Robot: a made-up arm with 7 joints. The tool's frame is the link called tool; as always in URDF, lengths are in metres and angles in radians. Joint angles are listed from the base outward.
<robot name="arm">
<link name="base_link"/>
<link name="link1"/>
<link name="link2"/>
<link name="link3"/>
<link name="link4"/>
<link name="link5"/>
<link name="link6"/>
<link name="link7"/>
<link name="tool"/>
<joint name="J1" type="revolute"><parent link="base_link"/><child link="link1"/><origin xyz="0 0 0.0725"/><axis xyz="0 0 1"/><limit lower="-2.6" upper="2.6"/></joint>
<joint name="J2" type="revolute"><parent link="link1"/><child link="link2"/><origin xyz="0.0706 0.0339 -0.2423"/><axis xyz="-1 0 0"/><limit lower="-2.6" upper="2.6"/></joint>
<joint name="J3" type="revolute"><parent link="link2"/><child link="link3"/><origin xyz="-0.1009 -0.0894 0.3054"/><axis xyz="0 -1 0"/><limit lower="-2.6" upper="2.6"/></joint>
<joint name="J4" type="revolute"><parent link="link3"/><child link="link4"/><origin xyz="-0.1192 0.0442 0.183"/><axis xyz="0 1 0"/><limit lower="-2.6" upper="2.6"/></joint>
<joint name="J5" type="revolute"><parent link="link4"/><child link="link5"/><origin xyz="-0.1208 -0.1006 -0.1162"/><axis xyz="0 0 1"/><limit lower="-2.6" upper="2.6"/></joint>
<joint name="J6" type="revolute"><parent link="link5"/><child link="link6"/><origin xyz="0.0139 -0.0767 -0.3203"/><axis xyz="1 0 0"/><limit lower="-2.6" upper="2.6"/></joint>
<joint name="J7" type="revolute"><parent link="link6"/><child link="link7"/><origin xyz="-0.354 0.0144 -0.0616"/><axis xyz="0 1 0"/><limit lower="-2.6" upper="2.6"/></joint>
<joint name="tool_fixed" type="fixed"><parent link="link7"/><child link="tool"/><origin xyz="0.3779 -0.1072 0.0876"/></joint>
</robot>
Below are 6 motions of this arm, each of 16 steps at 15 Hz.
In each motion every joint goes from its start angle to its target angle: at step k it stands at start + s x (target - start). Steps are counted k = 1, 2, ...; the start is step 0. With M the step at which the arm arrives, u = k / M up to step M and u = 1 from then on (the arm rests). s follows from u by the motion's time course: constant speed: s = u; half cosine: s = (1 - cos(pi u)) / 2; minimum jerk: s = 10 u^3 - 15 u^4 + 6 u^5.
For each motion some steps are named. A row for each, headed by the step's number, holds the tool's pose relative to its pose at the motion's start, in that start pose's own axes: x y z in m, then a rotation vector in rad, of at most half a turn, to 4 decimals.
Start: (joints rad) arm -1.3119 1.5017 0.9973 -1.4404 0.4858 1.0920 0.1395
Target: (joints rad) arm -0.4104 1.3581 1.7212 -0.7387 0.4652 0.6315 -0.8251
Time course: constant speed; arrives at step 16
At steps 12, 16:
12: -0.1875 0.3241 0.4271 -0.6007 -1.1696 0.5609
16: -0.3233 0.3781 0.4128 -0.7216 -1.5680 0.8309

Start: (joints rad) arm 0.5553 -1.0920 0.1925 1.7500 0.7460 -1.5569 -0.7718
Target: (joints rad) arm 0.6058 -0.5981 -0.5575 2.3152 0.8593 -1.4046 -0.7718
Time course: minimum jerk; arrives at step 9
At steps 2, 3, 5, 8, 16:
2: 0.0263 -0.0507 0.0467 0.1117 0.0306 -0.0030
3: 0.0799 -0.1474 0.1131 0.3061 0.0863 -0.0198
5: 0.2642 -0.4626 0.1817 0.8685 0.2579 -0.1529
8: 0.4138 -0.7518 0.0723 1.3900 0.4173 -0.4026
16: 0.4170 -0.7594 0.0669 1.4050 0.4216 -0.4119

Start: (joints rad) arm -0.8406 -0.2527 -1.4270 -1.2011 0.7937 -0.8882 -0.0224
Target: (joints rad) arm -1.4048 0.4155 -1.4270 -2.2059 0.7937 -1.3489 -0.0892
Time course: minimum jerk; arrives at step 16
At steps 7, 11, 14, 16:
7: 0.0613 -0.0643 0.0133 -0.6502 0.1024 -0.1952
11: 0.1136 -0.1643 0.0272 -1.3807 0.2467 -0.2005
14: 0.1309 -0.2068 0.0305 -1.6411 0.2923 -0.1396
16: 0.1326 -0.2111 0.0308 -1.6659 0.2961 -0.1318

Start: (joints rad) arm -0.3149 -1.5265 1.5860 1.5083 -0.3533 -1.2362 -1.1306
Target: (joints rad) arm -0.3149 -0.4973 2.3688 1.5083 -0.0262 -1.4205 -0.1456
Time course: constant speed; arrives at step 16
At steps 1, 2, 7, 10, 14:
1: -0.0014 0.0296 -0.0430 -0.0743 0.0142 0.0242
2: -0.0029 0.0539 -0.0888 -0.1493 0.0262 0.0455
7: 0.0054 0.0912 -0.3397 -0.5267 0.0500 0.1056
10: 0.0382 0.0513 -0.4837 -0.7467 0.0307 0.1037
14: 0.1295 -0.0508 -0.6345 -1.0161 -0.0404 0.0581

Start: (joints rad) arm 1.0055 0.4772 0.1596 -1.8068 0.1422 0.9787 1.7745
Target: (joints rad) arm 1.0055 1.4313 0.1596 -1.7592 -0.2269 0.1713 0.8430
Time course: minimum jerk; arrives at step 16
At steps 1, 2, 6, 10, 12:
1: 0.0004 -0.0002 0.0010 -0.0004 -0.0011 -0.0011
2: 0.0026 -0.0014 0.0073 -0.0032 -0.0082 -0.0078
6: 0.0403 -0.0073 0.1176 -0.0791 -0.1454 -0.1280
10: 0.0820 0.0641 0.2638 -0.3147 -0.4023 -0.2873
12: 0.0895 0.1209 0.2991 -0.4366 -0.5053 -0.3217

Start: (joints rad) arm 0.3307 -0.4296 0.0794 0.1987 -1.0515 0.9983 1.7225
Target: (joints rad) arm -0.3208 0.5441 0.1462 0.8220 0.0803 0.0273 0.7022
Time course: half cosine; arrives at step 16
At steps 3, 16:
3: -0.0409 -0.0745 0.0028 -0.0429 -0.0864 -0.1491
16: -0.4147 0.0514 -0.2654 -0.5888 -0.5434 -1.6459

